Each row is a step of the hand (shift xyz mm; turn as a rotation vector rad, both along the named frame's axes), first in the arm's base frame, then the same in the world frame.
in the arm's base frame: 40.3 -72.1 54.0 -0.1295 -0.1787 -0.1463
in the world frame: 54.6 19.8 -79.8 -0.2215 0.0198 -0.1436
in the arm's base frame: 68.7 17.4 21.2 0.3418 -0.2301 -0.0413
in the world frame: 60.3 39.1 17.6 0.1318 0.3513 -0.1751
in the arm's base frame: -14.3 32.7 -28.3 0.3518 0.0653 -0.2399
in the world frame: -25.4 -3.7 37.6 0.0298 0.3977 0.1629
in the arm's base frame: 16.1 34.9 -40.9 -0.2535 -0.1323 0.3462
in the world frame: -17.0 27.0 46.2 0.1012 -0.3615 -0.2464
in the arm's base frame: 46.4 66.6 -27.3 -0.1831 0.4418 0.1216
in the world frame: 16.9 36.2 75.8 0.0604 -0.3193 0.3713
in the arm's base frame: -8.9 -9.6 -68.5 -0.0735 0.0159 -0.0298
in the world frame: -60.9 32.9 8.7 -0.0644 -0.0462 0.0161
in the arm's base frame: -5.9 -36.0 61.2 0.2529 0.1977 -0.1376
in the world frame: 38.9 -29.7 -51.8 0.0738 0.2306 0.2518
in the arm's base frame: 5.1 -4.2 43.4 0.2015 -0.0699 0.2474
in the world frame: 36.6 -18.8 -15.4 0.3029 0.0419 -0.1148
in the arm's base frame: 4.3 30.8 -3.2 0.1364 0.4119 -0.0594
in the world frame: 5.1 -2.2 30.8 0.1018 0.0430 0.4238
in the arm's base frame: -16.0 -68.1 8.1 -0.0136 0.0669 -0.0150
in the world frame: -14.3 -0.9 -68.9 -0.0089 -0.0187 0.0668
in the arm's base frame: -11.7 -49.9 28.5 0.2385 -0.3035 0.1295
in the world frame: 7.3 -13.1 -56.7 0.1933 0.1924 -0.3023
